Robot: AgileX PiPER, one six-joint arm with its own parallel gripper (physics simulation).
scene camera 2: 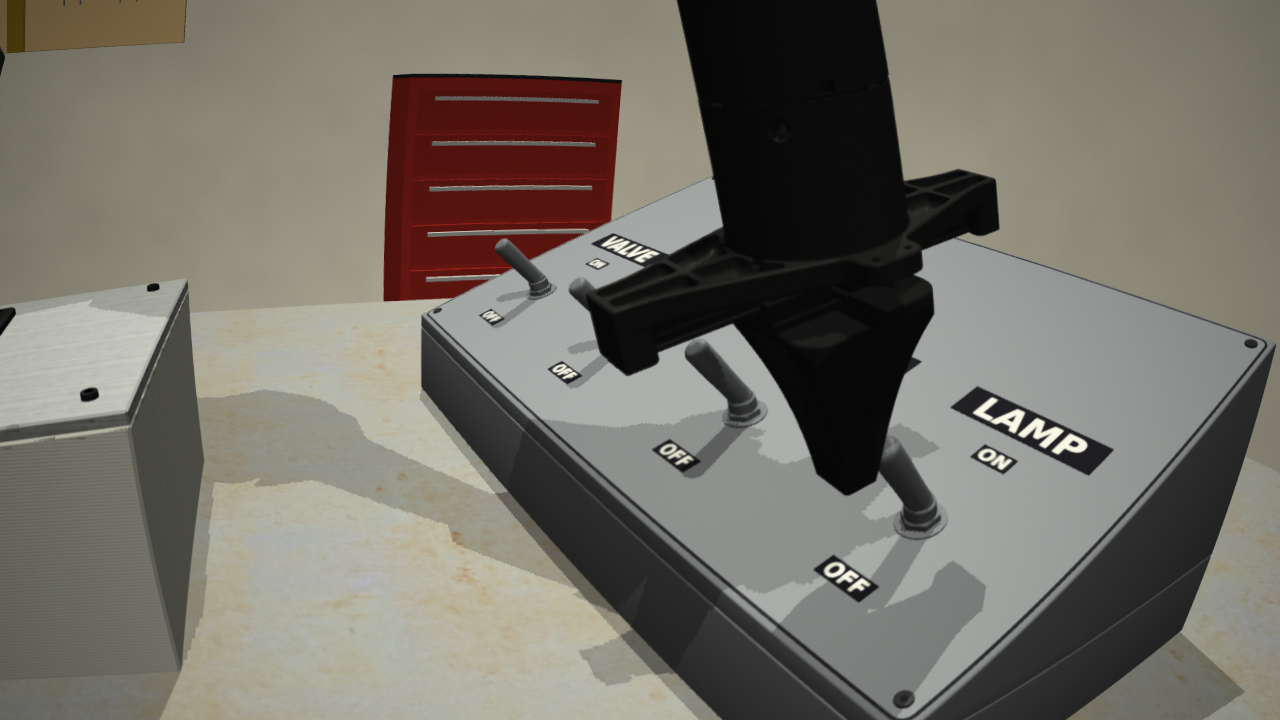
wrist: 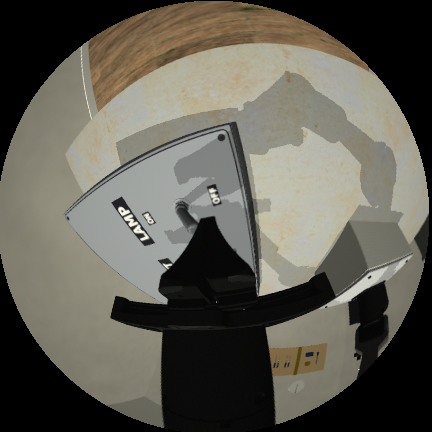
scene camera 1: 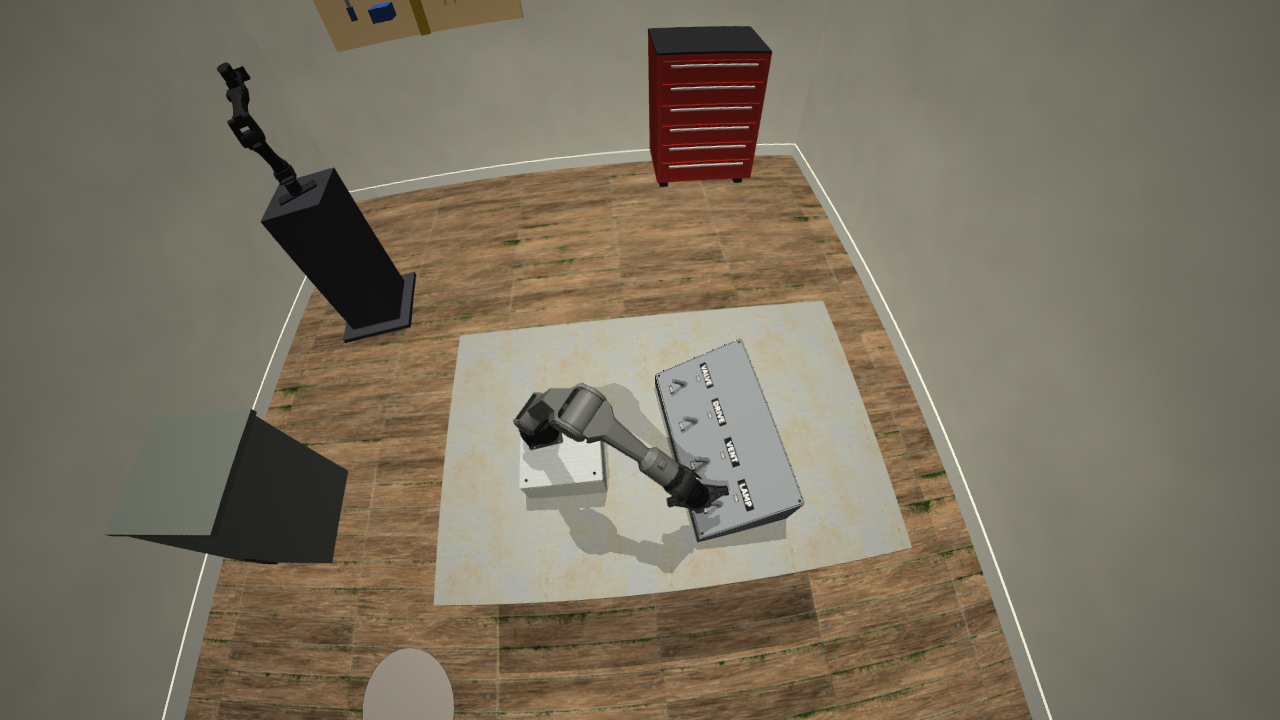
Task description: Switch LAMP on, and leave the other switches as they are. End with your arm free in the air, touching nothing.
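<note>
The grey sloped panel [scene camera 1: 760, 429] [scene camera 2: 1074, 313] [wrist: 100, 212] carries the LAMP switch [scene camera 2: 911, 488] [wrist: 185, 216], whose lever leans toward its OFF side. Its lever tip is partly hidden behind my fingers in the scene camera 2 view. My gripper [scene camera 2: 847, 488] [wrist: 209, 224] is shut and empty, pointing down low over the panel, close beside the LAMP lever on its OFF side; I cannot tell whether they touch. The VENT switch [scene camera 2: 725, 385], the DRIVE switch [scene camera 2: 580, 288] and the VALVE switch [scene camera 2: 520, 266] lean toward OFF; DRIVE is mostly hidden by the gripper.
The white box [scene camera 1: 563, 472] [scene camera 2: 71, 537] [wrist: 370, 235] under my arm's base stands beside the panel on the pale mat [scene camera 1: 501, 564]. Farther off are a red drawer cabinet [scene camera 1: 707, 116] [scene camera 2: 510, 161], a black pedestal [scene camera 1: 335, 259] bearing another arm, and a dark box [scene camera 1: 290, 501].
</note>
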